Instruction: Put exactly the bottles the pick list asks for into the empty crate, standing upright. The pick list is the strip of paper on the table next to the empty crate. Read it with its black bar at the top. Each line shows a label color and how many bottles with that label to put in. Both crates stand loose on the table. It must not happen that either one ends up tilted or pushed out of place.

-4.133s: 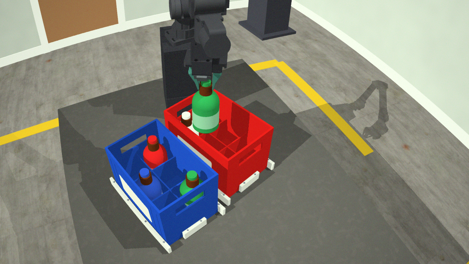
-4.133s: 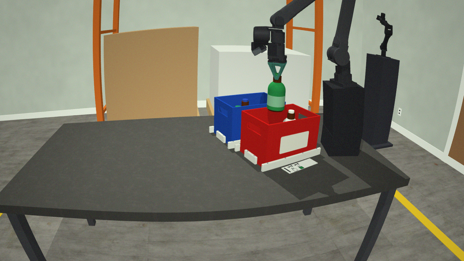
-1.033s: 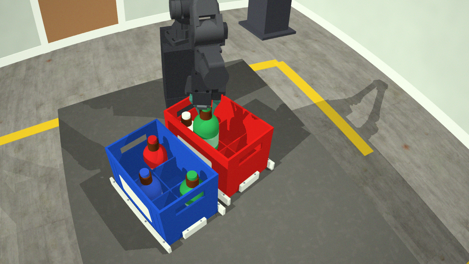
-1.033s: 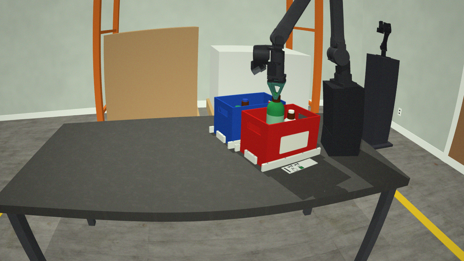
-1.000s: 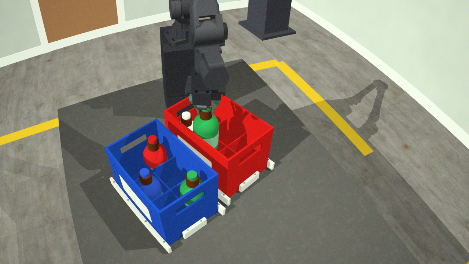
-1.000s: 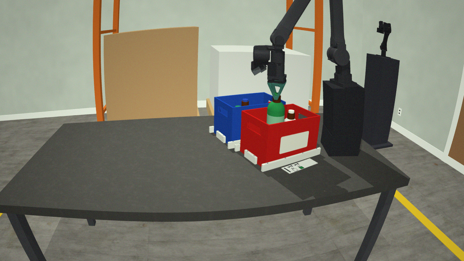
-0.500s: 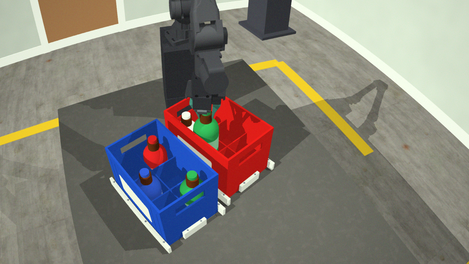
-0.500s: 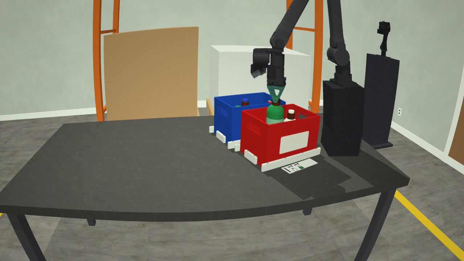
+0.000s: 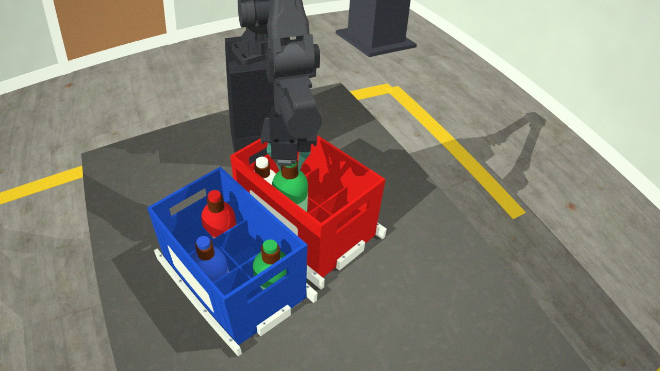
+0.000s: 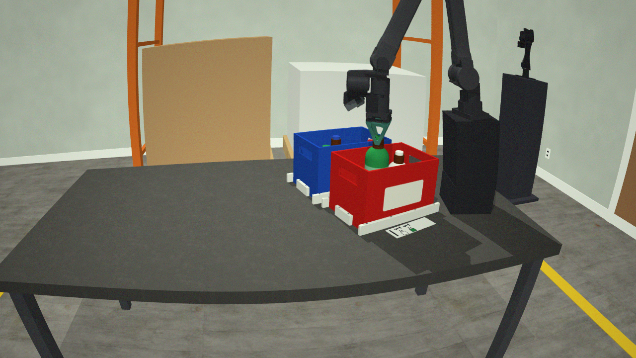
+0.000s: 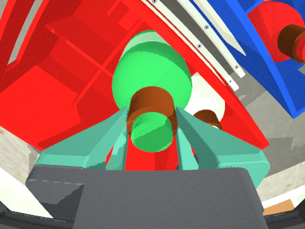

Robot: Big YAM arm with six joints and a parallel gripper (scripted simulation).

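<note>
The green bottle lies 60 mm below my hand. From my hand the other things lie so: red bottle: 150 mm to the right, 120 mm below, 40 mm behind; then white-label bottle: 120 mm below, 90 mm behind, 20 mm to the right; then red crate: 120 mm below, 40 mm to the left, 10 mm behind.
</note>
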